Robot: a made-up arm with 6 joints. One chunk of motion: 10 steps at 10 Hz.
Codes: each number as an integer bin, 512 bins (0 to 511) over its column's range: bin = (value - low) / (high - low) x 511, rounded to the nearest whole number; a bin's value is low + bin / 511 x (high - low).
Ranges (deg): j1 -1.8..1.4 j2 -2.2..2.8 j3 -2.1..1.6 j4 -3..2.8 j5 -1.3..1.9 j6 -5.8..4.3
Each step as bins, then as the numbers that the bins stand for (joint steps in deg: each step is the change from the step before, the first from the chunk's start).
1 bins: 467 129 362 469 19 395
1 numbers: 1.124 -0.938 0.521 2.323 -1.181 2.007
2 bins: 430 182 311 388 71 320
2 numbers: 0.893 -0.419 0.152 1.404 -0.855 0.525
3 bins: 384 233 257 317 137 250
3 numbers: 0.605 0.080 -0.239 0.598 -0.442 -0.859
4 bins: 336 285 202 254 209 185
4 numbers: 0.304 0.589 -0.637 -0.117 0.009 -2.143
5 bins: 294 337 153 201 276 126
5 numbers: 0.041 1.097 -0.992 -0.719 0.428 -3.310
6 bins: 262 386 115 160 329 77
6 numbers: -0.159 1.577 -1.267 -1.184 0.760 -4.278
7 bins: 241 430 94 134 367 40
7 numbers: -0.291 2.007 -1.419 -1.479 0.998 -5.009
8 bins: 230 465 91 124 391 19
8 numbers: -0.360 2.350 -1.441 -1.593 1.149 -5.424
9 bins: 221 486 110 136 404 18
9 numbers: -0.416 2.555 -1.304 -1.456 1.230 -5.444
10 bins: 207 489 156 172 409 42
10 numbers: -0.504 2.585 -0.970 -1.048 1.261 -4.970
